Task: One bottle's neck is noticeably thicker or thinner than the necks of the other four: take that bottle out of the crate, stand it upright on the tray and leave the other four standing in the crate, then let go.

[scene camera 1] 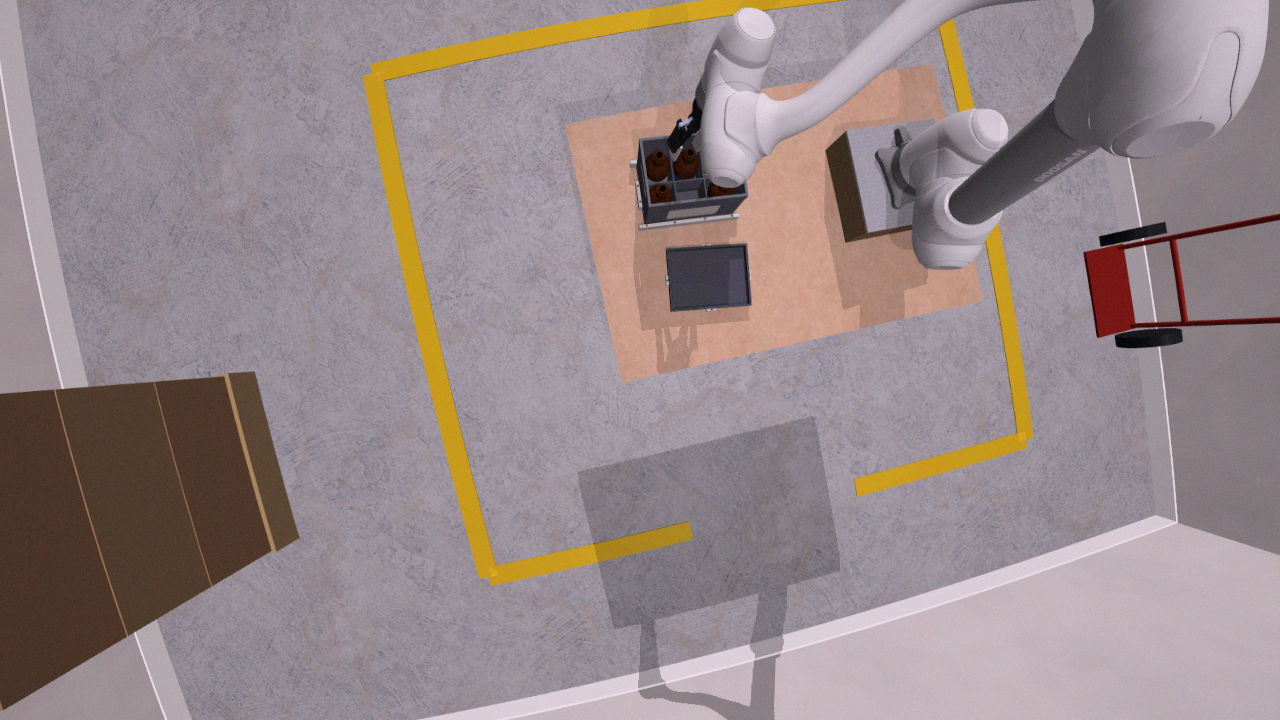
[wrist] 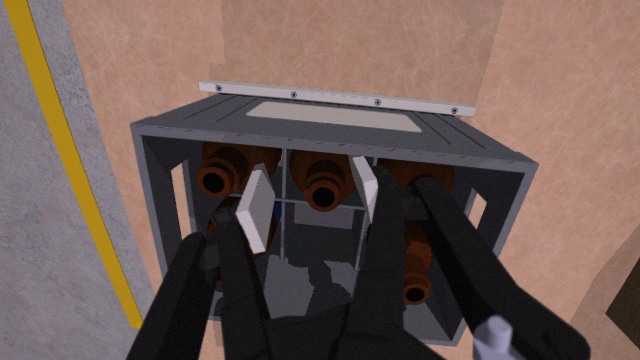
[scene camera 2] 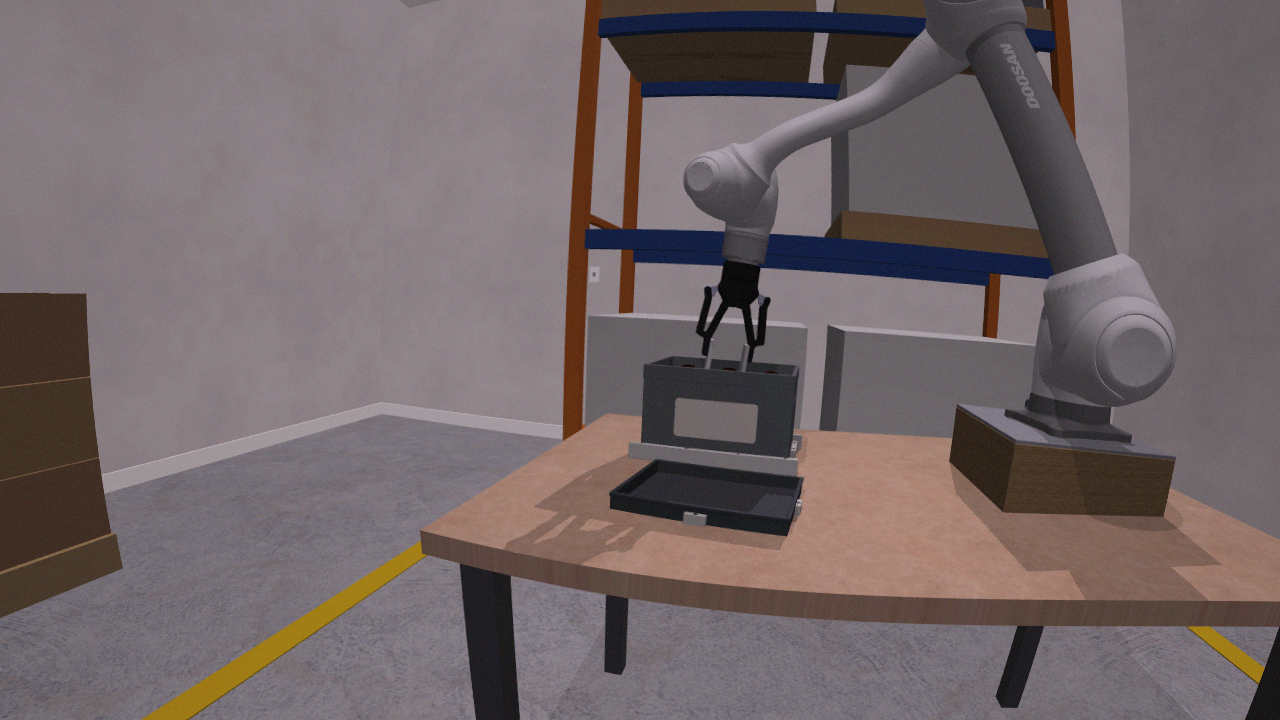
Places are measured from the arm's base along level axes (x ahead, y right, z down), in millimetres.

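Where they show: gripper, fingertip midpoint: (scene camera 1: pixel 683 151) (wrist: pixel 309 169); arm's base, link origin: (scene camera 1: pixel 908 173) (scene camera 2: pixel 1064 428).
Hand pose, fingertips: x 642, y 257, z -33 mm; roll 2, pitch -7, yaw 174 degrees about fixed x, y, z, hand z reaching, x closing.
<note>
Each offset is from my fingertips to the top centre of the thing. "spot": to the spot under its first point. Level surfaces: height alone.
A grey crate @[dx -2, dy -61, dz -30 mm] (scene camera 1: pixel 657 214) (scene camera 2: pixel 657 411) (wrist: pixel 330 145) holds five brown bottles standing in its compartments; the front middle one is empty. The back middle bottle @[dx -10, dy -16, dz -18 mm] (scene camera 1: pixel 686 164) (wrist: pixel 324 196), back left bottle @[dx +72, dy +5, dz -18 mm] (scene camera 1: pixel 657 165) (wrist: pixel 216 181), front left bottle @[dx +96, dy -84, dz -18 mm] (scene camera 1: pixel 660 193) and front right bottle @[spot: dx -79, dy -120, dz -18 mm] (wrist: pixel 415 292) show; the arm and finger partly hide the rest. The front right mouth looks somewhat smaller in the wrist view, but I cannot tell surely. The dark tray @[spot: dx +38, dy -331, dz +140 mm] (scene camera 1: pixel 702 277) (scene camera 2: pixel 707 490) is empty. My gripper (scene camera 1: pixel 678 145) (scene camera 2: pixel 726 358) (wrist: pixel 309 169) is part-way open, holding nothing, pads around the back middle neck at crate-rim height.
The crate and tray are on a wooden table @[dz +145 mm] (scene camera 1: pixel 787 313) (scene camera 2: pixel 895 537). A light rail @[dx +20, dy -158, dz +115 mm] (scene camera 1: pixel 689 222) (scene camera 2: pixel 707 457) runs between them, and another rail @[dx -24, dy +35, dz +115 mm] (wrist: pixel 335 98) is behind the crate. The arm's wooden base block (scene camera 1: pixel 845 192) (scene camera 2: pixel 1074 483) is at the right. A shelf unit (scene camera 2: pixel 580 313) stands behind.
</note>
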